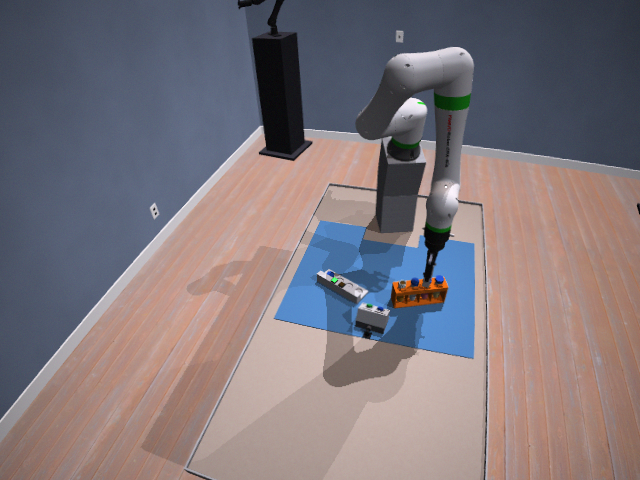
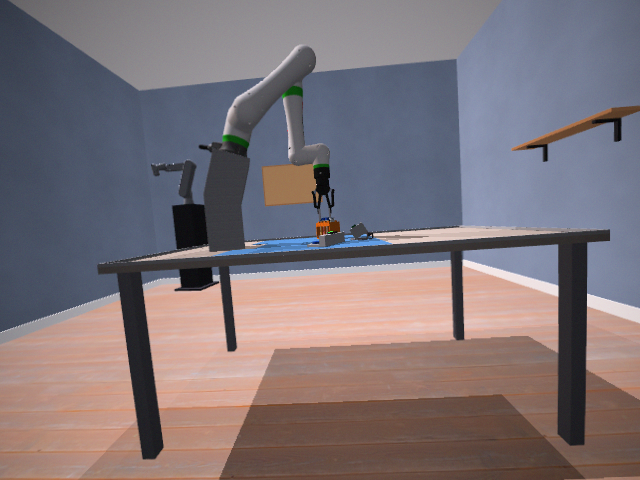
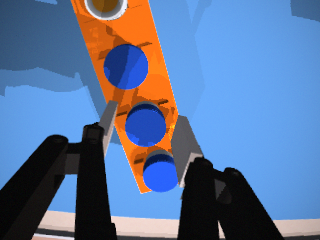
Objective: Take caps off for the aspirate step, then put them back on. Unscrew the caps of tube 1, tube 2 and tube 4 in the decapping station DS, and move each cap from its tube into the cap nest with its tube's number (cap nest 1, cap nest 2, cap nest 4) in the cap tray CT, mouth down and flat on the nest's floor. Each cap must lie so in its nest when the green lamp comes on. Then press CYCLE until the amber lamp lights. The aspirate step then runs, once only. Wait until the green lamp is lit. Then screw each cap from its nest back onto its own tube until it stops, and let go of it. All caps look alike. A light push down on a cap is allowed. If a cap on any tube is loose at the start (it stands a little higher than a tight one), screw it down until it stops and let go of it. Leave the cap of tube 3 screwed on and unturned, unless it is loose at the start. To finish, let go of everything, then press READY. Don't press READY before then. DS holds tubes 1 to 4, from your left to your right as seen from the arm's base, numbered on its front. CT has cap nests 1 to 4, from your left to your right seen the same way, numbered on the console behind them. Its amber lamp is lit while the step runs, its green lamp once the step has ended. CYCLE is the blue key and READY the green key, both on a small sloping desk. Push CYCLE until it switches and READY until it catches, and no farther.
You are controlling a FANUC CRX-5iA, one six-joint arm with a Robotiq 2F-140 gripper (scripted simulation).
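Blue mat (image 3: 239, 79). Blue cap (image 3: 145, 126). Another blue cap (image 3: 126, 66). A further blue cap (image 3: 159, 174). My gripper (image 3: 145, 122).
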